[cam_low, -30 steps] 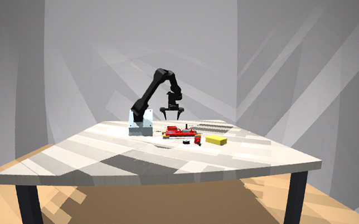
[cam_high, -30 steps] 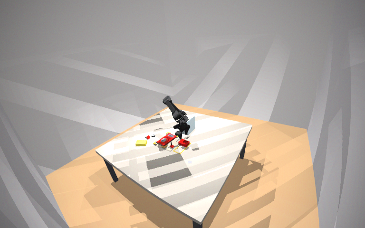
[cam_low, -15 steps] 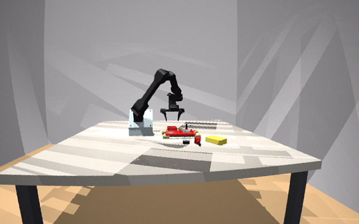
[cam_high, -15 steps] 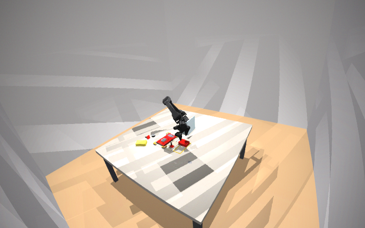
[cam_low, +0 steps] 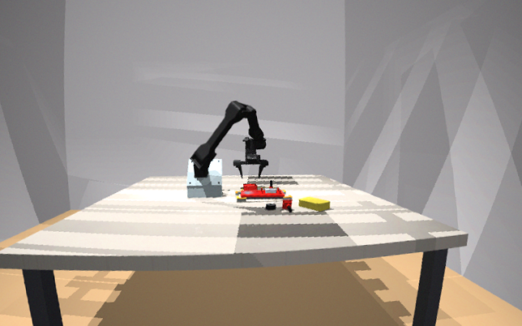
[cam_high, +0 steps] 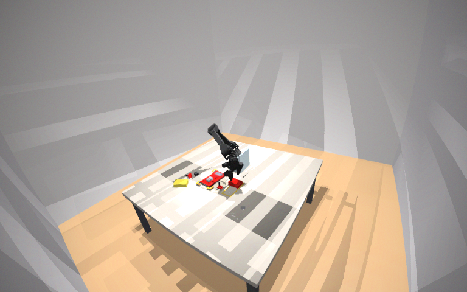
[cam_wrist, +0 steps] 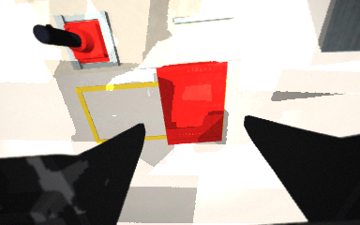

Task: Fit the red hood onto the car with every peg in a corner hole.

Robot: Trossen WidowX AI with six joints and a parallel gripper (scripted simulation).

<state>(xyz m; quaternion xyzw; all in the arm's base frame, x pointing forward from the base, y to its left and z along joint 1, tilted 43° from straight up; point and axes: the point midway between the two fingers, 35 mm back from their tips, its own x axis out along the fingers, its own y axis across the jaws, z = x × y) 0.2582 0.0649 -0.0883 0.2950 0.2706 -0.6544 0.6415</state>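
Right now my gripper tip is 40 mm above the red hood. From my gripper tip the other things lie so: yellow block (400 mm to the right, 210 mm ahead, 50 mm below); wheel (390 mm to the right, 50 mm below, 30 mm ahead).
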